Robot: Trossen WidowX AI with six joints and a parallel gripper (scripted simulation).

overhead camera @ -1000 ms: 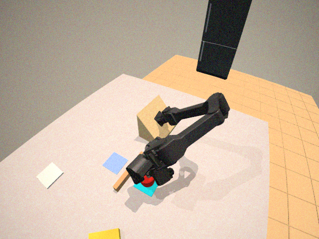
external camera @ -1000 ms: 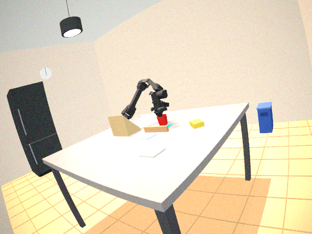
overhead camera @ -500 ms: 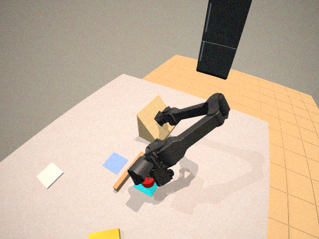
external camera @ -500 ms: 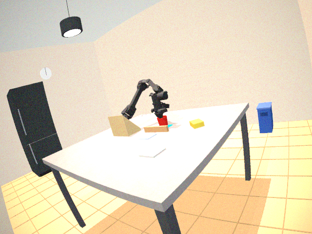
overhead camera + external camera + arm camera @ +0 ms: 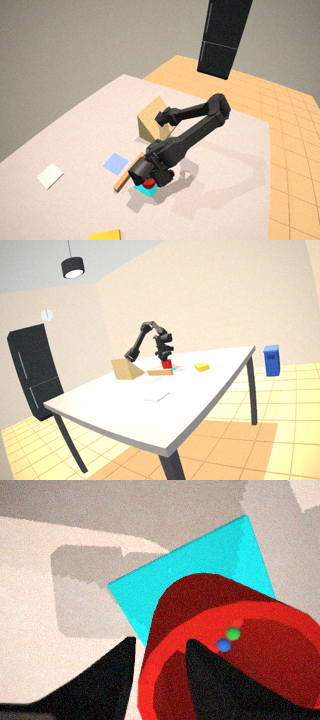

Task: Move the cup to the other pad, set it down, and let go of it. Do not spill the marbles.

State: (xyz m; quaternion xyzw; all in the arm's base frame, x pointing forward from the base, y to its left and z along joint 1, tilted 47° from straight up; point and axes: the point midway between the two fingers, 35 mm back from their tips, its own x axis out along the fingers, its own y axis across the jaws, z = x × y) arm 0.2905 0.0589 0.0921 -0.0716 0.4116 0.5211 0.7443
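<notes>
My gripper tip is 2 cm short of the red cup and 2 cm to the left of it. From my gripper tip the other things lie so: green marble (4 cm ahead, 3 cm to the right, 3 cm below); then cyan pad (3 cm ahead, 2 cm to the right, 5 cm below); then blue marble (3 cm ahead, 3 cm to the right, 3 cm below).
</notes>
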